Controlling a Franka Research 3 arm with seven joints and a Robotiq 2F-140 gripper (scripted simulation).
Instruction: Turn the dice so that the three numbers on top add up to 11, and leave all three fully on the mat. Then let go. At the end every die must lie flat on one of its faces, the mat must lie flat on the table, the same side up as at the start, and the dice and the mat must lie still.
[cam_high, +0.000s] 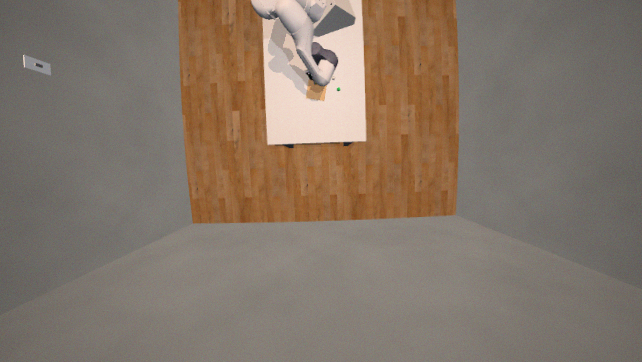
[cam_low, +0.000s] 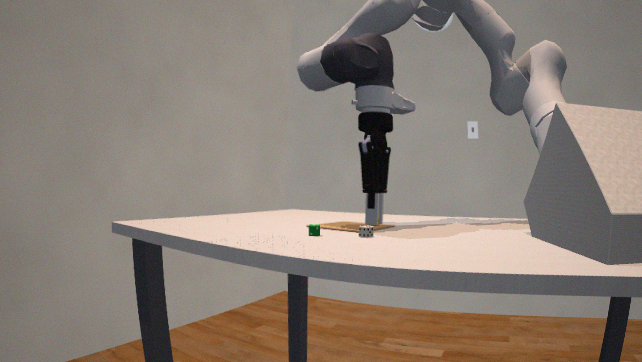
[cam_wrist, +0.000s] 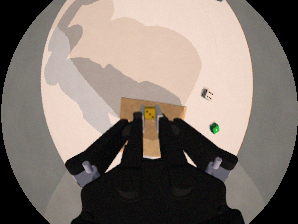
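My hand is 3 cm above the yellow die. Round my hand: white die: 13 cm to the left, 3 cm below, 3 cm behind; then green die: 16 cm to the left, 6 cm ahead, 3 cm below; then tan mat: 5 cm ahead, 4 cm below.
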